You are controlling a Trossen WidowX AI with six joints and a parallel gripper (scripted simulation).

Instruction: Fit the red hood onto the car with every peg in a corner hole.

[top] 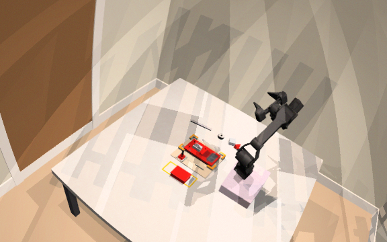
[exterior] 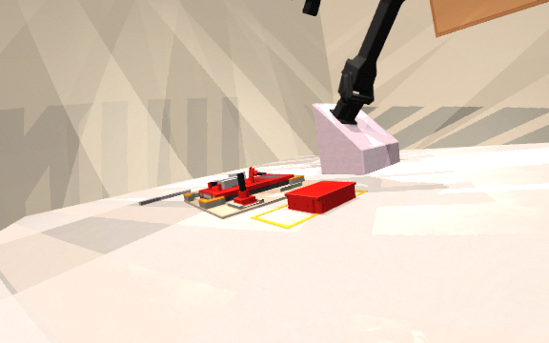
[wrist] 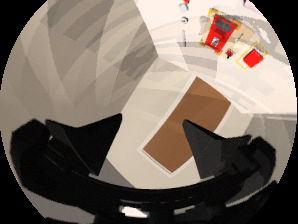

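Right now my gripper tip is 160 mm short of the red hood, 260 mm to the right of it and 530 mm above it. Also, from my gripper tip: thin grey rod 360 mm ahead, 150 mm to the right, 540 mm below.
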